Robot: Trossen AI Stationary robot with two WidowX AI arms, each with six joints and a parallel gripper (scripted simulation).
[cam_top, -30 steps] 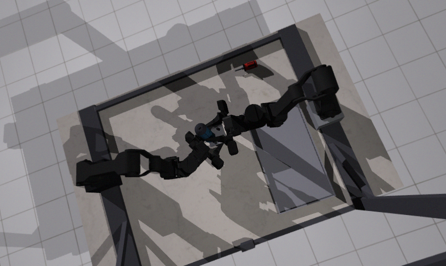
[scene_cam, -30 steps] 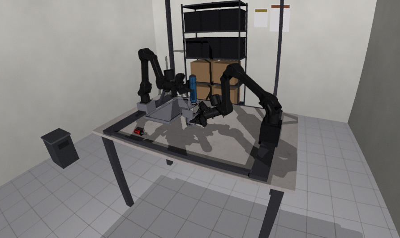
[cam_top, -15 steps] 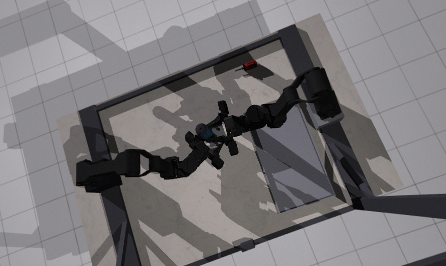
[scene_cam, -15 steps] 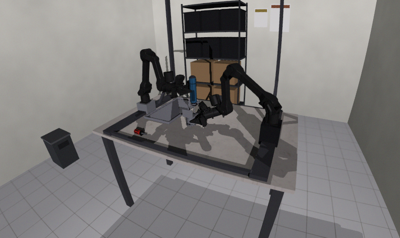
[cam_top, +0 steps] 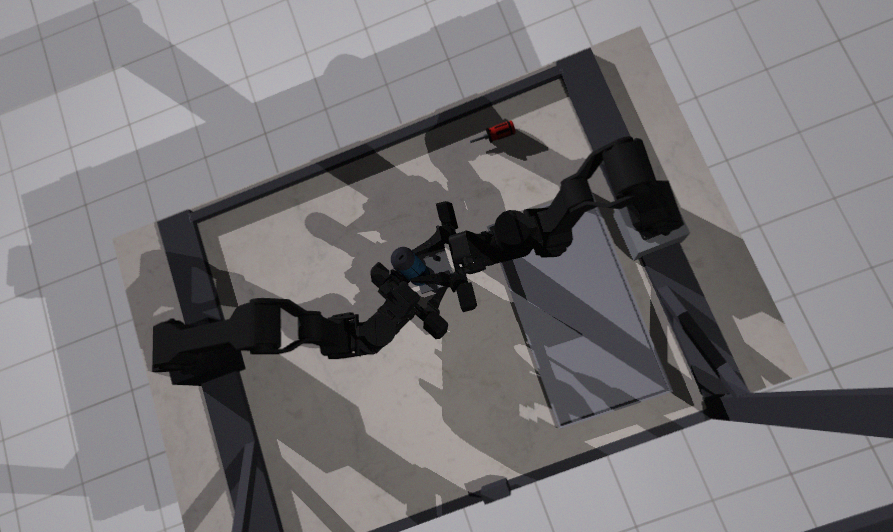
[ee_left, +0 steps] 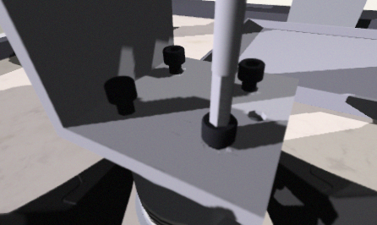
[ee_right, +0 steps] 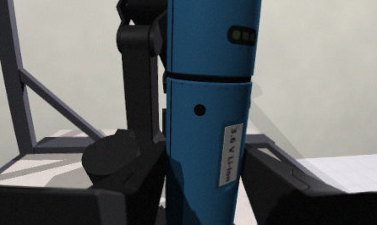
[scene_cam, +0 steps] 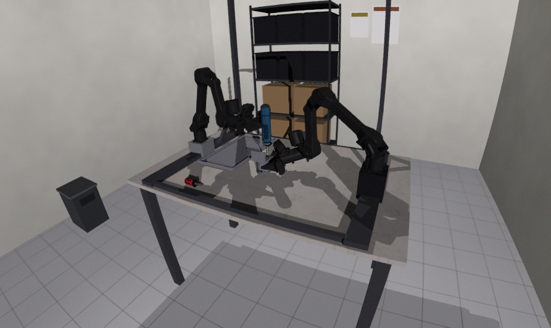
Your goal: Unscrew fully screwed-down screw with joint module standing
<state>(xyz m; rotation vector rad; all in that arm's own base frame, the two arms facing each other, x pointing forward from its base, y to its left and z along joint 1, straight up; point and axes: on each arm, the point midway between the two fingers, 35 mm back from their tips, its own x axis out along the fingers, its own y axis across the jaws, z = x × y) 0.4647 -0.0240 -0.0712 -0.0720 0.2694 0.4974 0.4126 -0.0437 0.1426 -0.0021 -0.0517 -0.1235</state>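
Now: left hand 10 mm short of the joint module, 20 mm to the left of it and 10 mm above it. Round my left hand: grey bracket (10 mm ahead, 20 mm to the right, 30 mm above); bit (10 mm to the right, 50 mm above); screw (10 mm to the right, 30 mm above).
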